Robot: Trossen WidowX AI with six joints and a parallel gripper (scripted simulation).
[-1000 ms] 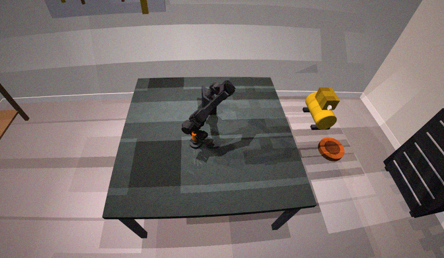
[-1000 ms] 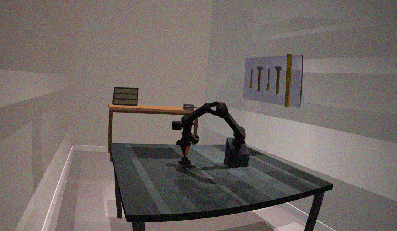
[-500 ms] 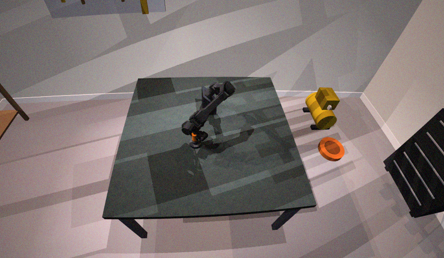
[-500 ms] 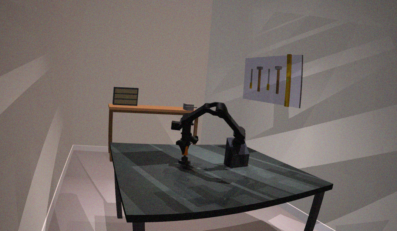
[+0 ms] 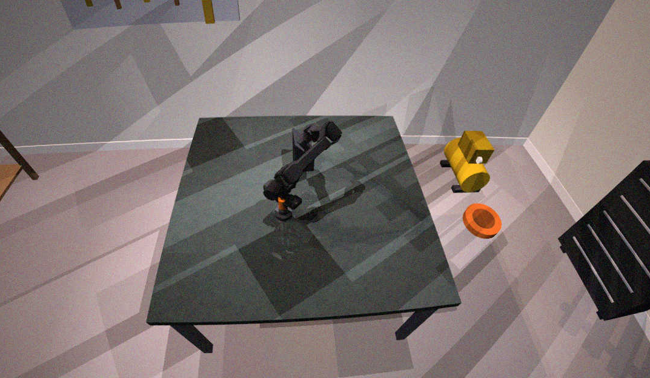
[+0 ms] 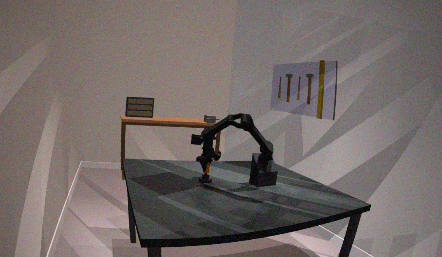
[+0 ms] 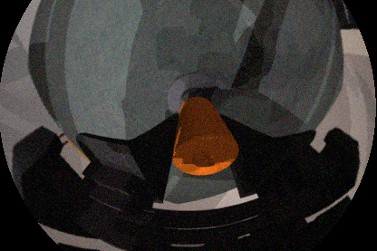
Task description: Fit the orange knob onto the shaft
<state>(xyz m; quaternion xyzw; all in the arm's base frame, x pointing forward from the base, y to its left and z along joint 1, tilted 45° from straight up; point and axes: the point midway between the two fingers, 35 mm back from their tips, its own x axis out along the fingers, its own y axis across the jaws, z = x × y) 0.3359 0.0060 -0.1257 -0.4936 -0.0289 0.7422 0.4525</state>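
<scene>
Right now my gripper tip is 20 mm below the orange knob. From my gripper tip the other things lie so: round pedestal 40 mm below.
</scene>
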